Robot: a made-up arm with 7 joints. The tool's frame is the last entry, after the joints.
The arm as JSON. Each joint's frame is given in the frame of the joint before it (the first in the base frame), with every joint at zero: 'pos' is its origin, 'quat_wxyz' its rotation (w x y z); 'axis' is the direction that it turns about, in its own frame. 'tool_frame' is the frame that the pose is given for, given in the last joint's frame.
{
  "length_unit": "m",
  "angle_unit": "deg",
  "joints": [
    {
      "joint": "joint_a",
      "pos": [
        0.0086,
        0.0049,
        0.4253
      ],
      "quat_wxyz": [
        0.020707,
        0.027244,
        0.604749,
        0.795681
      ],
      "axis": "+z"
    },
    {
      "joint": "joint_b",
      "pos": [
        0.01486,
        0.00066,
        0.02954
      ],
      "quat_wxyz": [
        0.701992,
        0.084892,
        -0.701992,
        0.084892
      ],
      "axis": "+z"
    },
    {
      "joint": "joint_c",
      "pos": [
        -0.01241,
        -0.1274,
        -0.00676
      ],
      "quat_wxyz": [
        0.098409,
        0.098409,
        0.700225,
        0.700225
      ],
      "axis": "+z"
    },
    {
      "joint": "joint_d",
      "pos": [
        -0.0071,
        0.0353,
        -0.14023
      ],
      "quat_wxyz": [
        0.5,
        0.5,
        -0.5,
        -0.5
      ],
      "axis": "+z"
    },
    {
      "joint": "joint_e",
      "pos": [
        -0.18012,
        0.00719,
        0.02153
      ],
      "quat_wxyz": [
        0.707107,
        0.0,
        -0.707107,
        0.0
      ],
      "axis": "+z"
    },
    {
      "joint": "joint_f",
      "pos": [
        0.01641,
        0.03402,
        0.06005
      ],
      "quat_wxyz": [
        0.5,
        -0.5,
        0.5,
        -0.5
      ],
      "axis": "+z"
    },
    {
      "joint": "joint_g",
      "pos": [
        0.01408,
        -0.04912,
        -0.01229
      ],
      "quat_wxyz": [
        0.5,
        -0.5,
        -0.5,
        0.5
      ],
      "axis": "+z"
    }
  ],
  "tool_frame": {
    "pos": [
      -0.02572,
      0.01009,
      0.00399
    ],
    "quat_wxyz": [
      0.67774,
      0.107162,
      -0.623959,
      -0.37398
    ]
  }
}
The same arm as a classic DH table. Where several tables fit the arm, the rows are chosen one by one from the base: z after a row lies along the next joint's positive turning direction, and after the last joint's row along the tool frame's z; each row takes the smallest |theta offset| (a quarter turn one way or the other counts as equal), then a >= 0, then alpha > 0; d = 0 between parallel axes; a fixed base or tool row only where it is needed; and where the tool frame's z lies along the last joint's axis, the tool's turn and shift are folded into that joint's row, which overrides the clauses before.
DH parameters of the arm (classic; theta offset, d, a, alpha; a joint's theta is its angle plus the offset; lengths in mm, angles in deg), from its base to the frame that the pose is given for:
base (fixed): -4.07 423.8 8.2 -74.51
joint_a: -75.12 35.2 -2.9 -90
joint_b: 74 -21.3 -23.2 90
joint_c: 90 -266.1 35.3 -90
joint_d: -90 28.6 7.2 -90
joint_e: 0 240.2 34 90
joint_f: 90 4.1 49.1 90
joint_g: 70.86 -15.7 -1.1 78.55
tool (fixed): 51.36 28.2 0 0

